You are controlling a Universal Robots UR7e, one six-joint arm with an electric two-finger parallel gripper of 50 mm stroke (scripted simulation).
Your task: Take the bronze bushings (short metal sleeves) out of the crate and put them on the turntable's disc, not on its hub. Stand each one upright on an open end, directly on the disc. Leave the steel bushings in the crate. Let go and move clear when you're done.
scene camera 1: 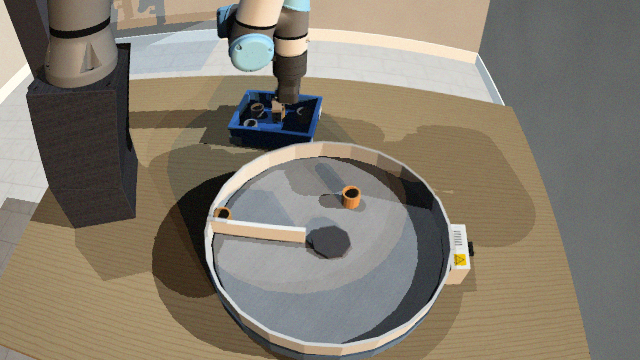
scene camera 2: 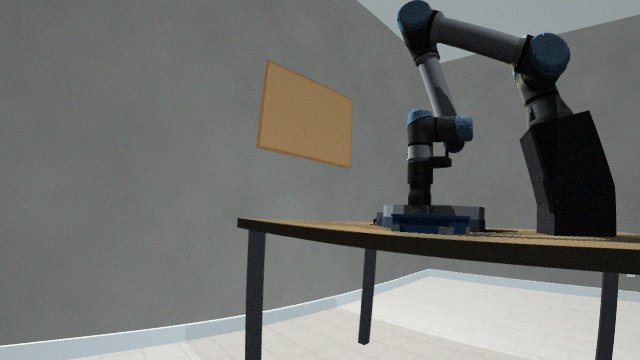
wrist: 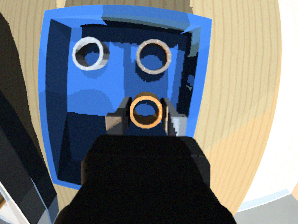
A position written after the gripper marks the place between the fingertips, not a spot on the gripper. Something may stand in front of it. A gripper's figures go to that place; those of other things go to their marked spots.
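Gripper point(scene camera 1: 278, 115), 100 cm from the lens. Blue crate point(scene camera 1: 295, 132), 89 cm from the lens. Grey turntable disc point(scene camera 1: 341, 286), 66 cm from the lens. Blue crate and grey turntable disc: marked spots 37 cm apart.
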